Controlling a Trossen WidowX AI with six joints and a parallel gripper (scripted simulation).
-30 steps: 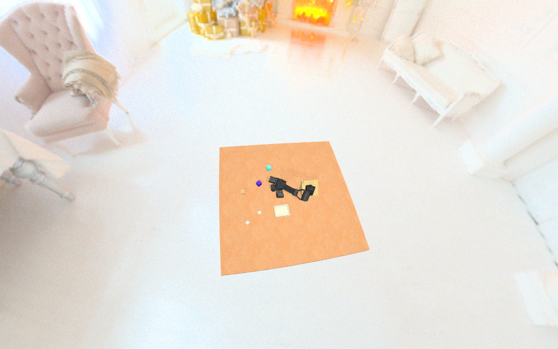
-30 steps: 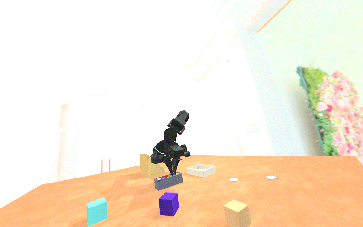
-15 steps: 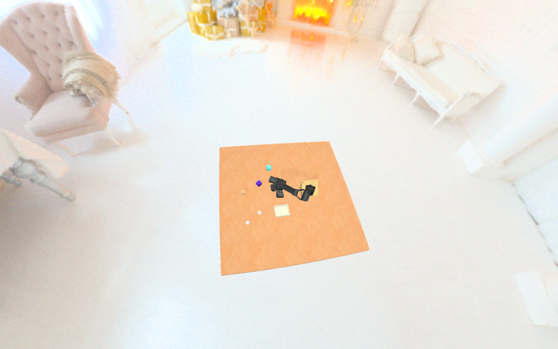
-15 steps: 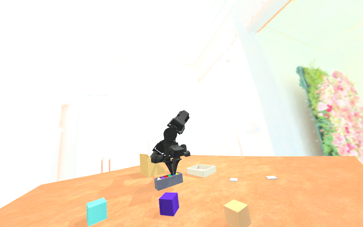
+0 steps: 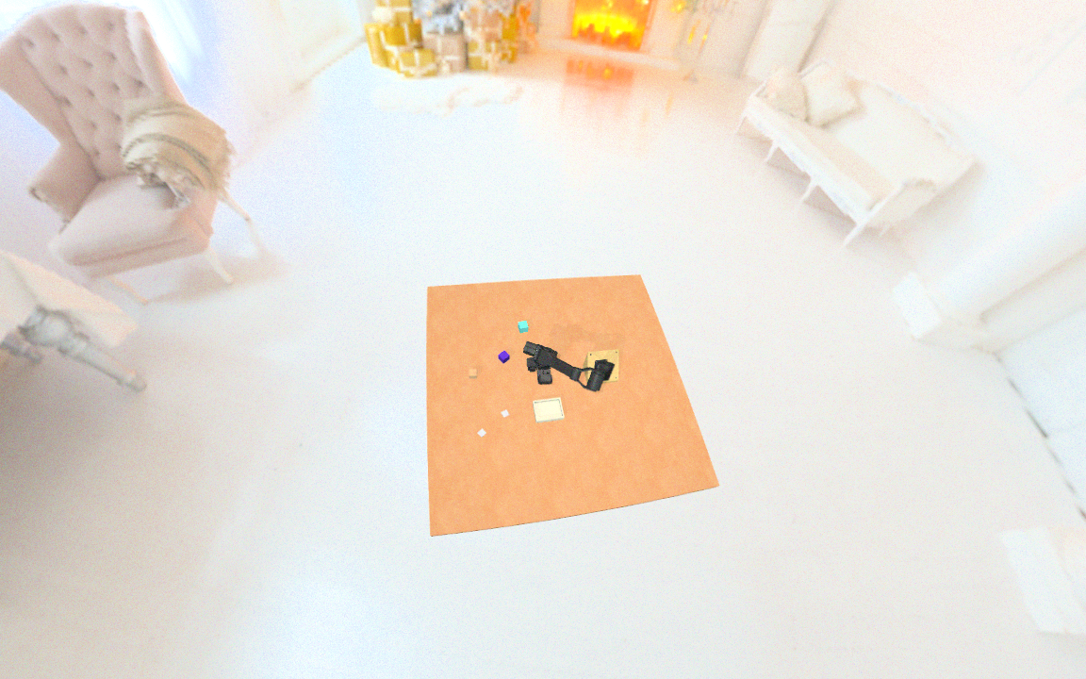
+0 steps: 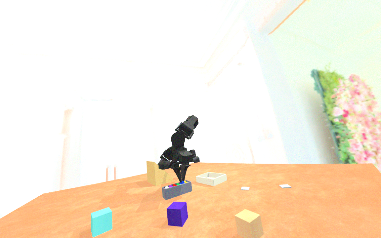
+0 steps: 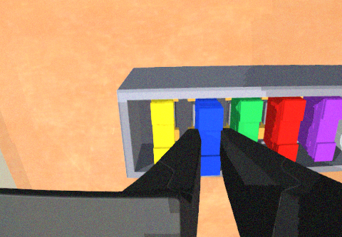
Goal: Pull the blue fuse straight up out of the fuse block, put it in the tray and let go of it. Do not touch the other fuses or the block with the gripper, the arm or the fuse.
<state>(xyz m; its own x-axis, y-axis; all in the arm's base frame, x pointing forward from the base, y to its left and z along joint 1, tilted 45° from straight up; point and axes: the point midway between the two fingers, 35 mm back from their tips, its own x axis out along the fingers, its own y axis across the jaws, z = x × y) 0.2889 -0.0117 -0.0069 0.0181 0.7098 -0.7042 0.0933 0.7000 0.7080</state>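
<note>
The cream tray lies 180 mm to the left of my gripper tip and 40 mm below it. Also, from my gripper tip: blue fuse 10 mm below; cyan cube 300 mm to the right, 50 mm ahead, 20 mm below; purple cube 170 mm ahead, 130 mm to the right, 20 mm below.
</note>
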